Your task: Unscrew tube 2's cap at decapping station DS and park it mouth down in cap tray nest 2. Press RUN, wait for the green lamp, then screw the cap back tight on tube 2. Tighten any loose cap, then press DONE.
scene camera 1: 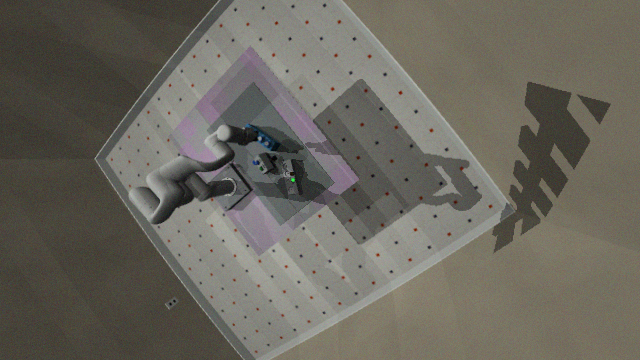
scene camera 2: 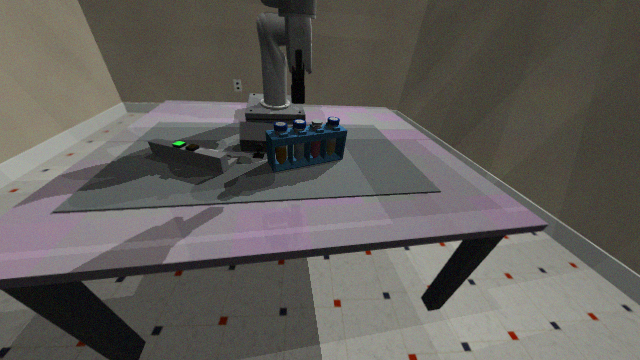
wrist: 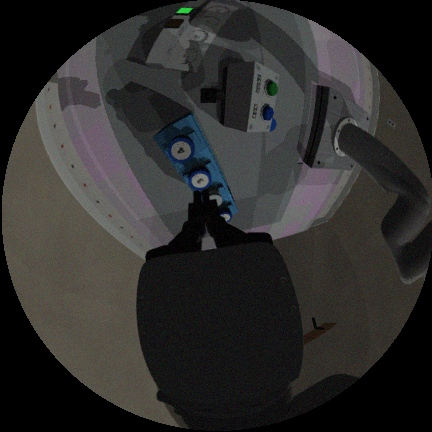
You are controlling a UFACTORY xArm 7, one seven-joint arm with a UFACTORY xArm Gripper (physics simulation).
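Places are measured from the arm's base along level axes (x ahead, y left, z up), in metres.
Pixels of known places: gripper, fingertip midpoint: point(scene camera 1: 256, 138) point(scene camera 2: 298, 102) point(wrist: 202, 199); arm's base, link origin: point(scene camera 1: 228, 186) point(scene camera 2: 275, 104) point(wrist: 344, 136).
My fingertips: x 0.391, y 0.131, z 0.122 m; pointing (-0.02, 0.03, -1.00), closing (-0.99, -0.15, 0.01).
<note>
Ahead of a thing's pixels: the offset from my fingertips to its top centre. "spot": to the spot under its first point.
The blue rack {0.028 m left, 0.012 m back, 0.067 m down} point(scene camera 1: 267, 141) point(scene camera 2: 306, 163) point(wrist: 196, 131) holds several tubes. Caps 4 {0.041 m right, 0.024 m ahead, 0.049 m down} point(scene camera 2: 280, 127) point(wrist: 180, 149) and 3 {0.005 m left, 0.000 m ahead, 0.047 m down} point(scene camera 2: 299, 125) point(wrist: 200, 180) and the end cap {0.097 m left, 0.048 m back, 0.049 m down} point(scene camera 2: 333, 121) point(wrist: 226, 217) have blue rims. Tube 2's top point(scene camera 2: 317, 125) point(wrist: 216, 200) is pale, with no blue rim; I cannot tell whether its cap is on. My gripper point(scene camera 2: 298, 101) point(wrist: 202, 199) is shut and empty above the rack and partly hides its far end in the wrist view. The lamp {0.303 m right, 0.040 m ahead, 0.117 m down} point(scene camera 1: 293, 179) point(scene camera 2: 179, 143) point(wrist: 184, 10) glows green on the grey tray unit {0.276 m right, 0.018 m ahead, 0.117 m down} point(scene camera 2: 200, 161) point(wrist: 160, 52).
A grey box {0.119 m right, 0.086 m back, 0.086 m down} point(scene camera 1: 265, 163) point(scene camera 2: 253, 135) point(wrist: 237, 95) beside the rack has a green button {0.143 m right, 0.107 m back, 0.095 m down} point(wrist: 272, 88) and a blue button {0.098 m right, 0.109 m back, 0.095 m down} point(wrist: 268, 113). Another blue round thing {0.075 m right, 0.150 m back, 0.156 m down} point(wrist: 273, 124) is partly hidden by the box. A small black block {spot: 0.114 m right, 0.017 m back, 0.153 m down} point(wrist: 208, 95) stands beside the box.
</note>
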